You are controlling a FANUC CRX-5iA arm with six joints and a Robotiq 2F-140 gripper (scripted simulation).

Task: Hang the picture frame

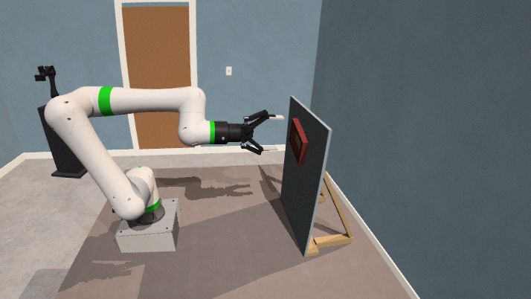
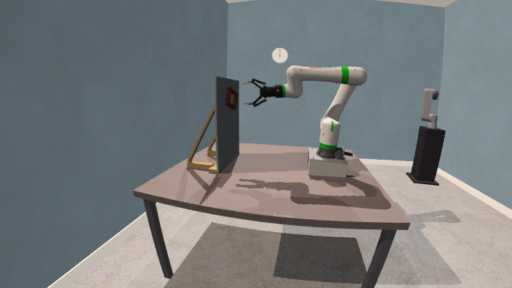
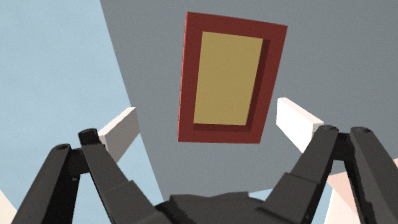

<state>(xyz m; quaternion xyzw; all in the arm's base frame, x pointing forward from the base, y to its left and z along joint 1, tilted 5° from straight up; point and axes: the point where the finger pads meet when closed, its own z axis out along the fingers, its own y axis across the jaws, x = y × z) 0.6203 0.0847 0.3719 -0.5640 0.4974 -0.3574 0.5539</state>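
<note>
The picture frame lies 100 mm ahead of my hand, 40 mm below it and 20 mm to the left of it. Round my hand: grey board (210 mm below, 120 mm ahead, 20 mm to the left).
</note>
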